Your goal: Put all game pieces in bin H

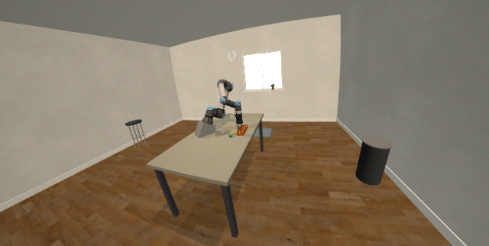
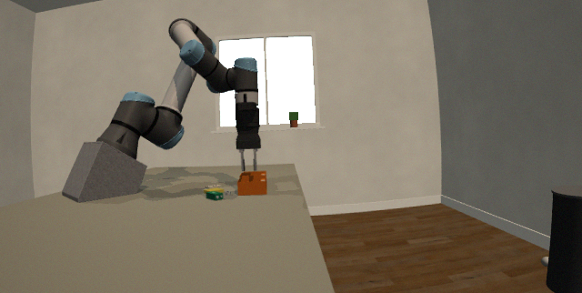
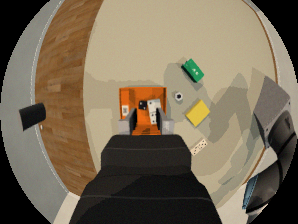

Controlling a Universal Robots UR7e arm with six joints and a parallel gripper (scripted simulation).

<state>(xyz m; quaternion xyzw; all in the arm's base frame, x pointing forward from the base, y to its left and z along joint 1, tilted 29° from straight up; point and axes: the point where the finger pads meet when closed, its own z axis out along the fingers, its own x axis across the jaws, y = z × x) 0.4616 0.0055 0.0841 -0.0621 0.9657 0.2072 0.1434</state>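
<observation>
Right now the dark piece is 10 mm ahead of my hand and 70 mm below it. The rest, counted from my hand: orange bin 10 mm behind, 80 mm to the left, 60 mm below; then grey thing 60 mm behind, 30 mm to the right, 80 mm below; then white domino 20 mm behind, 10 mm to the left, 70 mm below.
</observation>
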